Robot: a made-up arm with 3 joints. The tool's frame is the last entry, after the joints.
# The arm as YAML. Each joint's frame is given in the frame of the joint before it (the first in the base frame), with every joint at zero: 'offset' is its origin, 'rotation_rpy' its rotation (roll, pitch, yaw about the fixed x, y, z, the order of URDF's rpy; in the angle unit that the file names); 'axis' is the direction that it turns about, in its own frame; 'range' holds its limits. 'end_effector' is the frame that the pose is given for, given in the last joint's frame.
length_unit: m
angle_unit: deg
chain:
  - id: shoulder
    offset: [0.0, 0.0, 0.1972]
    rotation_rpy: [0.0, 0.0, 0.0]
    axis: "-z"
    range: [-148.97, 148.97]
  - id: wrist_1
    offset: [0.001, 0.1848, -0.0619]
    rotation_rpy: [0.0, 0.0, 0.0]
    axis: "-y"
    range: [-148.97, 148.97]
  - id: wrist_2
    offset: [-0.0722, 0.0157, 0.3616]
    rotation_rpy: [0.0, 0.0, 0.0]
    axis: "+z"
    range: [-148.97, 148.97]
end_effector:
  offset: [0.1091, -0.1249, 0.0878]
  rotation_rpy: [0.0, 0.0, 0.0]
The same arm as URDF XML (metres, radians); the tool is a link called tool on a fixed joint. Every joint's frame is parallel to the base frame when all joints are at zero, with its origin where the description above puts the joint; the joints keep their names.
<robot name="arm">
  <joint name="tool_fixed" type="fixed">
    <parent link="link3"/>
    <child link="tool"/>
    <origin xyz="0.1091 -0.1249 0.0878" rpy="0 0 0"/>
  </joint>
  <joint name="wrist_2" type="revolute">
    <parent link="link2"/>
    <child link="link3"/>
    <origin xyz="-0.0722 0.0157 0.3616" rpy="0 0 0"/>
    <axis xyz="0 0 1"/>
    <limit lower="-2.6" upper="2.6"/>
  </joint>
  <joint name="wrist_1" type="revolute">
    <parent link="link1"/>
    <child link="link2"/>
    <origin xyz="0.001 0.1848 -0.0619" rpy="0 0 0"/>
    <axis xyz="0 -1 0"/>
    <limit lower="-2.6" upper="2.6"/>
  </joint>
  <joint name="shoulder" type="revolute">
    <parent link="base"/>
    <child link="link1"/>
    <origin xyz="0 0 0.1972" rpy="0 0 0"/>
    <axis xyz="0 0 -1"/>
    <limit lower="-2.6" upper="2.6"/>
  </joint>
  <link name="base"/>
  <link name="link1"/>
  <link name="link2"/>
  <link name="link3"/>
  <link name="tool"/>
</robot>

